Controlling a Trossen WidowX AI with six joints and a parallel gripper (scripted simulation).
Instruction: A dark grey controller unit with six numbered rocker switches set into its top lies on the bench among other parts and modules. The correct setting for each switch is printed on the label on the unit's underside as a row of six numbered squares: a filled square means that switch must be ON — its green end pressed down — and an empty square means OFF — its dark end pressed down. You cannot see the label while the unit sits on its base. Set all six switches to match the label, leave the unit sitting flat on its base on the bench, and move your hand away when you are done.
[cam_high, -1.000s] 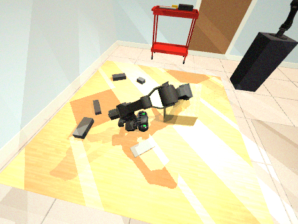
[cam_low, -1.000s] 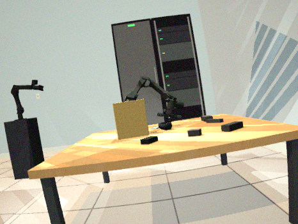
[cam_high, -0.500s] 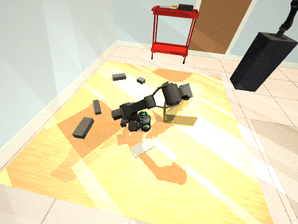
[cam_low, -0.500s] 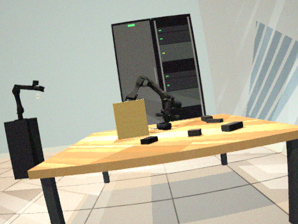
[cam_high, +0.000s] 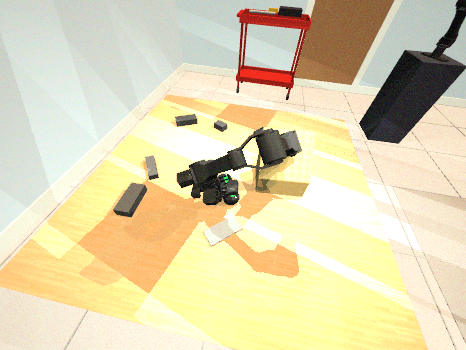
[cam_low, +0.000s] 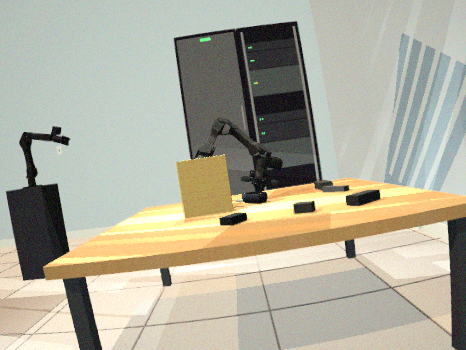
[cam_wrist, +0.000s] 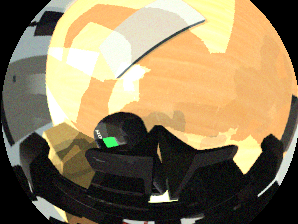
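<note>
The pale flat plate is 12 cm to the left of my gripper tip, 3 cm behind it and 1 cm below it. The rest, counted from my gripper tip: slim grey module (36 cm ahead, 13 cm to the right).
</note>
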